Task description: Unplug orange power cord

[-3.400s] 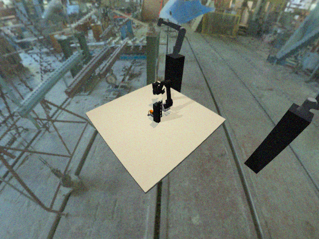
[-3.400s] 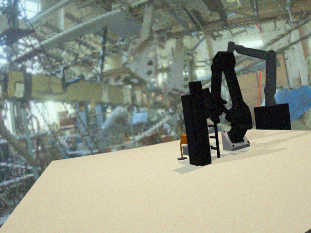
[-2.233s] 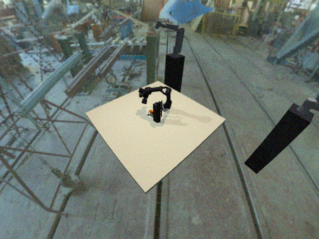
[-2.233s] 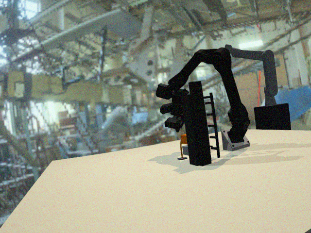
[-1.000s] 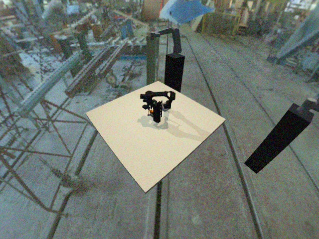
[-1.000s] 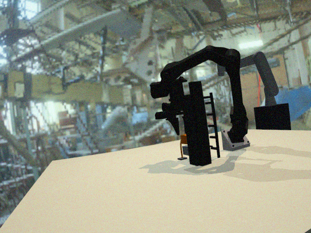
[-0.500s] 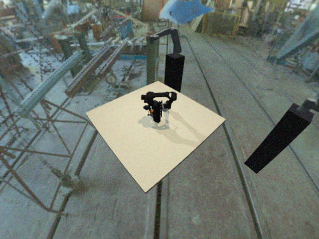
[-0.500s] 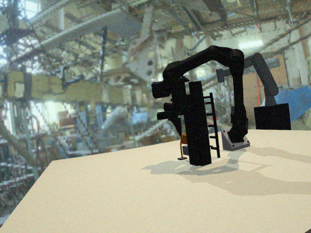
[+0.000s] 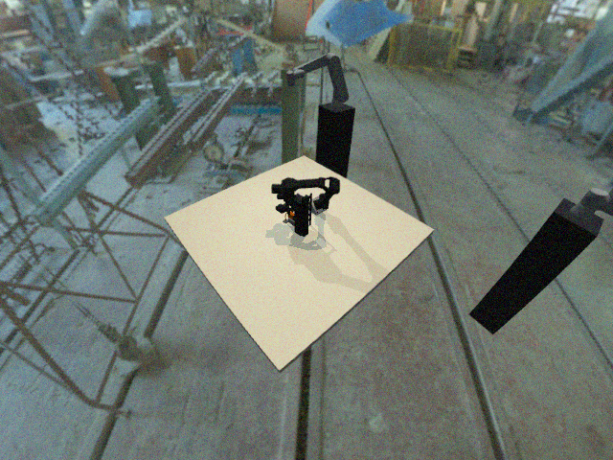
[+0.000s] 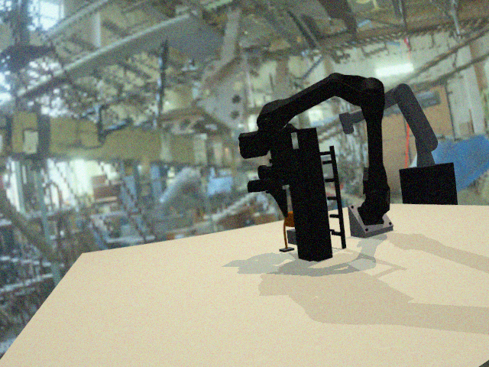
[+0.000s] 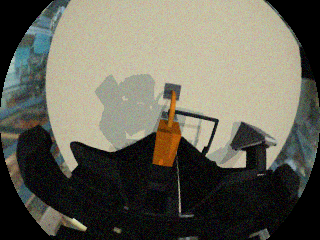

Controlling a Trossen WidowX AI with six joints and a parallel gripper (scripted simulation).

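Right now my gripper tip is 30 mm to the right of the orange plug and 10 mm past it. Round my gripper tip: tall black block 130 mm to the left, 50 mm above, 20 mm behind.
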